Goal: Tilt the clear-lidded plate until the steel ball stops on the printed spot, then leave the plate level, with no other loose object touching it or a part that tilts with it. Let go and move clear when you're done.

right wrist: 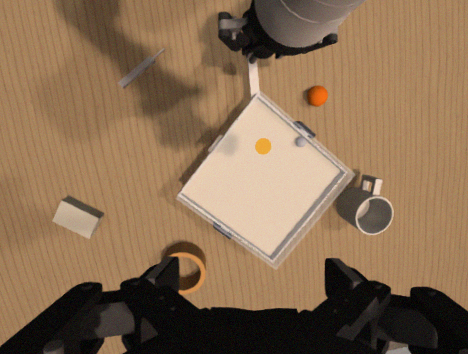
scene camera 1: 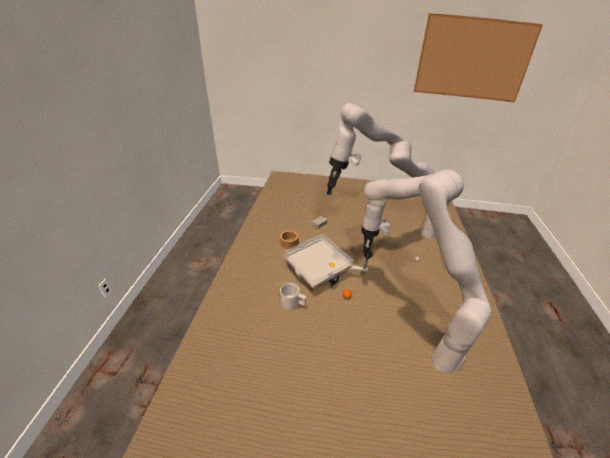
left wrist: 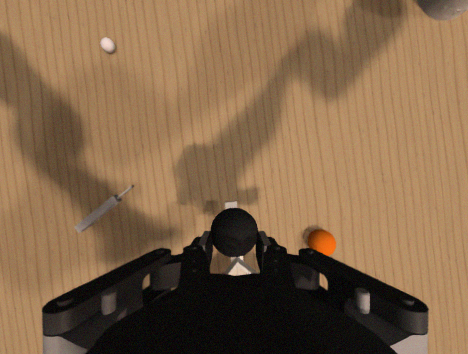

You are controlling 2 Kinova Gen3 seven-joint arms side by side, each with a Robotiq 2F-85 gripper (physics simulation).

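Note:
The clear-lidded plate point(scene camera 1: 312, 262) point(right wrist: 240, 195) stands on the table; its exact tilt is hard to judge. The steel ball point(right wrist: 300, 141) rests near the plate's upper-right wall in the right wrist view, apart from the orange printed spot point(scene camera 1: 331, 265) point(right wrist: 263, 146). A white bar point(scene camera 1: 357, 268) point(right wrist: 254, 79) runs from a plate corner to a post with a black ball knob point(left wrist: 234, 225). My left gripper point(scene camera 1: 368, 255) point(left wrist: 234, 242) is shut on this knob. My right gripper point(scene camera 1: 329, 192) point(right wrist: 251, 273) is open and empty, high above the table.
A mug point(scene camera 1: 289, 296) point(right wrist: 374, 215) stands close to the plate, as does an orange ring point(scene camera 1: 289, 239) point(right wrist: 201, 272). An orange ball point(scene camera 1: 347, 294) point(left wrist: 322, 242) point(right wrist: 317, 95), a grey block point(scene camera 1: 319, 222) point(right wrist: 77, 218), a grey tool point(left wrist: 97, 214) point(right wrist: 136, 73) and a white ball point(scene camera 1: 417, 259) point(left wrist: 108, 45) lie around.

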